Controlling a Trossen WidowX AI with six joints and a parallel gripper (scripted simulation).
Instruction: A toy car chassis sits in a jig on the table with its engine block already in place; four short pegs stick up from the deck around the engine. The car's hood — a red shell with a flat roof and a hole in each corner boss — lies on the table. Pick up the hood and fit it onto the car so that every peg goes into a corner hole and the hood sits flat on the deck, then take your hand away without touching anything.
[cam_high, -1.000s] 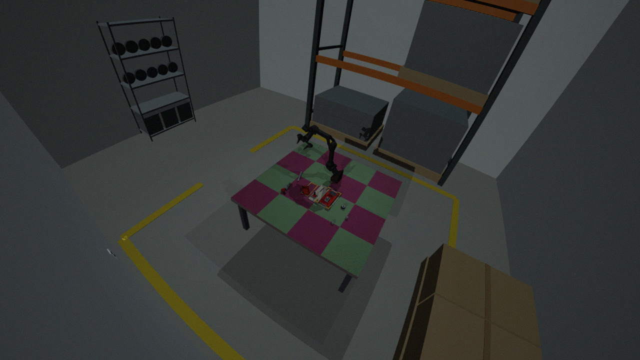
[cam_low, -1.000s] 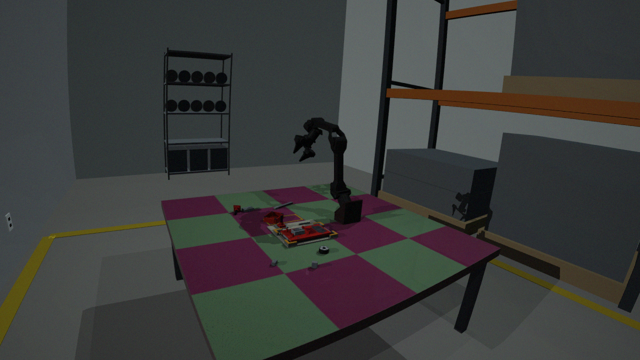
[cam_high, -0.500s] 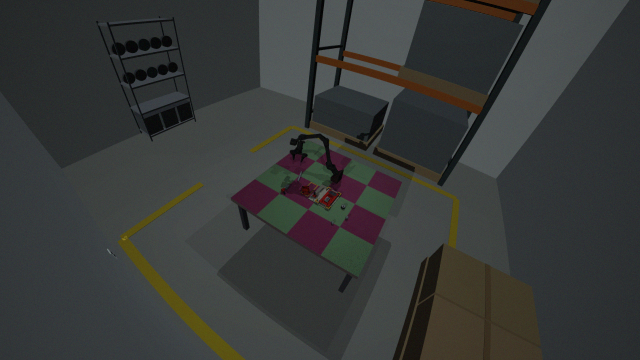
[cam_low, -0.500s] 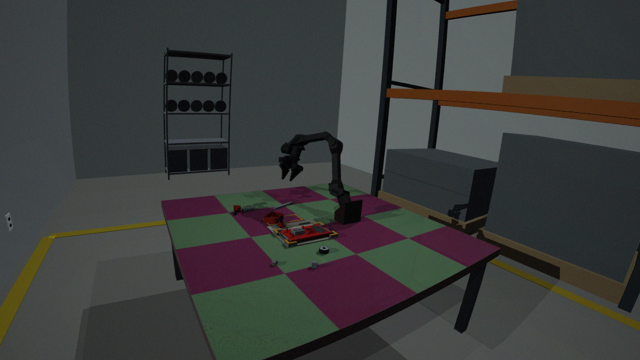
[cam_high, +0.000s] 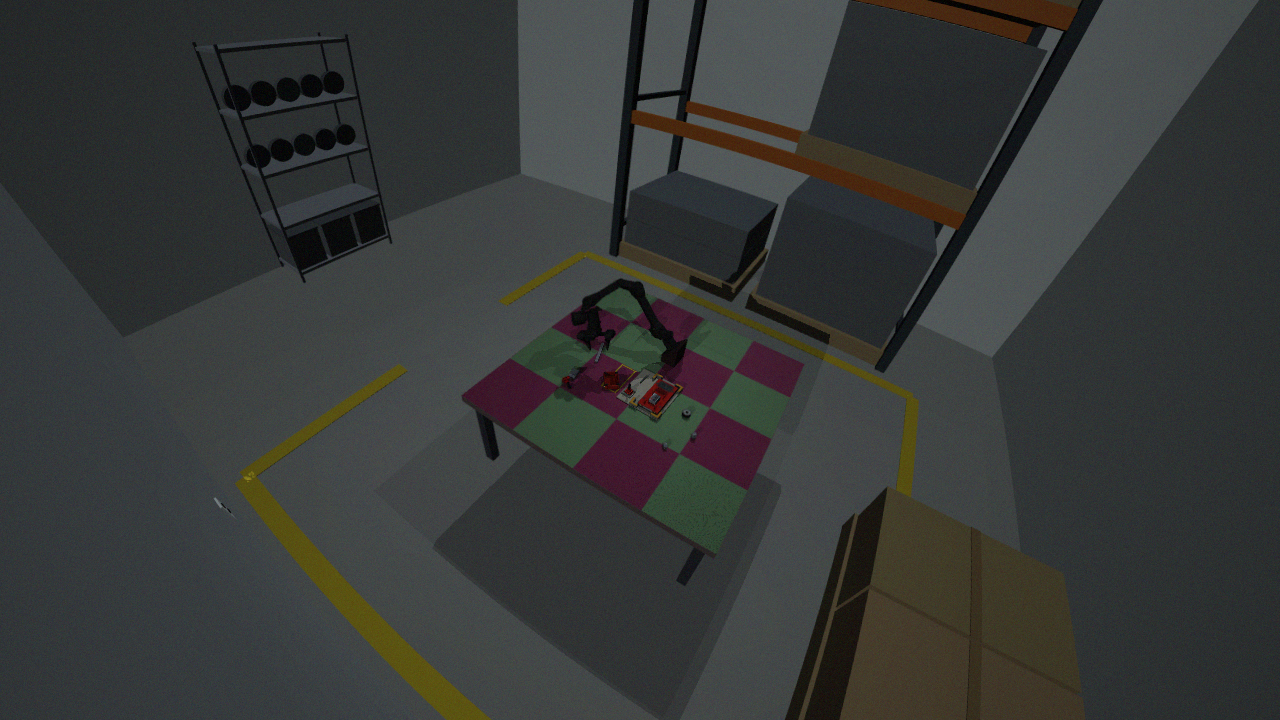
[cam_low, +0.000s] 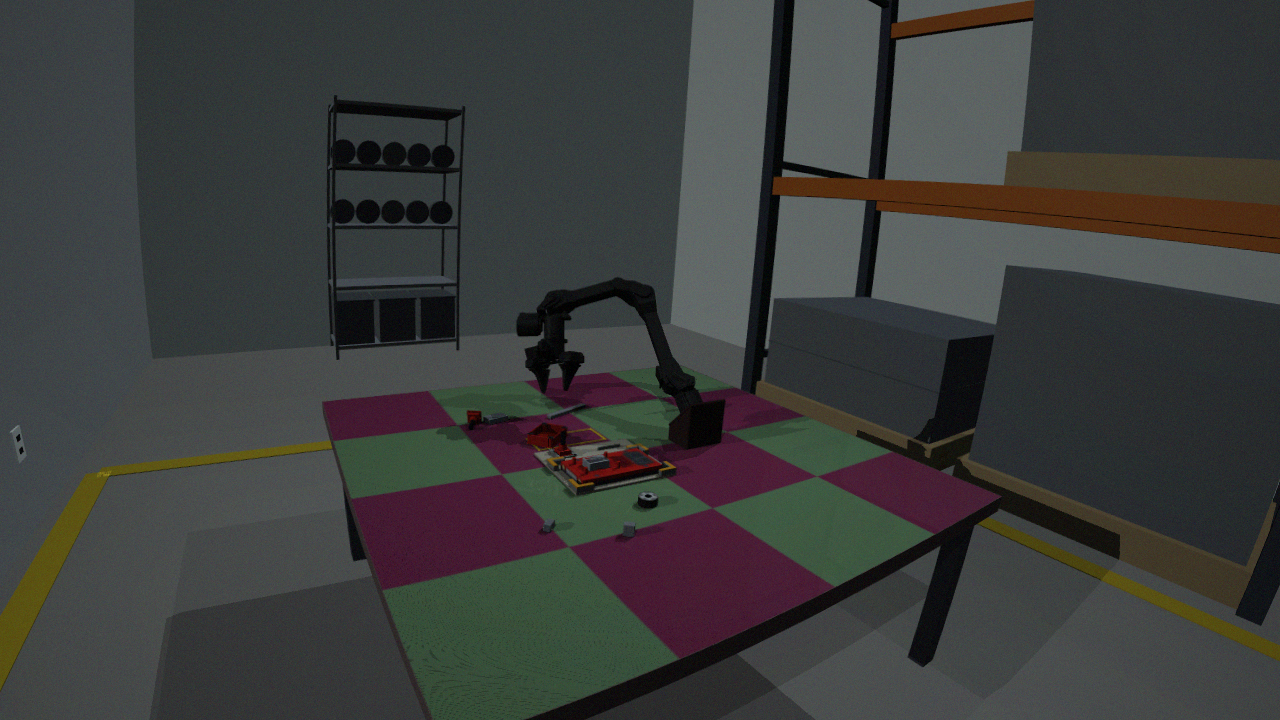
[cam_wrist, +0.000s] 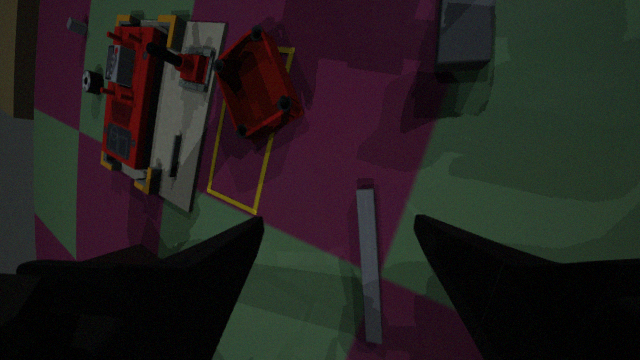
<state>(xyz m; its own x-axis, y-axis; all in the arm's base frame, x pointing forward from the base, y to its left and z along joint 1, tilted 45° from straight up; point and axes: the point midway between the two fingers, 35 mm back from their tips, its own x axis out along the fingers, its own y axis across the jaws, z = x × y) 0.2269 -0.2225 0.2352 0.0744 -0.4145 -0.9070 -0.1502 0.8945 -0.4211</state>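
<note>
Right now the red hood is 13 cm to the left of my gripper tip, 10 cm ahead of it and 7 cm below it. Round my gripper tip: grey engine block: 37 cm to the left, 12 cm ahead, 5 cm below; then grey bar: 7 cm below, 6 cm behind, 2 cm to the right; then jig: 34 cm to the left, 7 cm ahead, 6 cm below.
</note>
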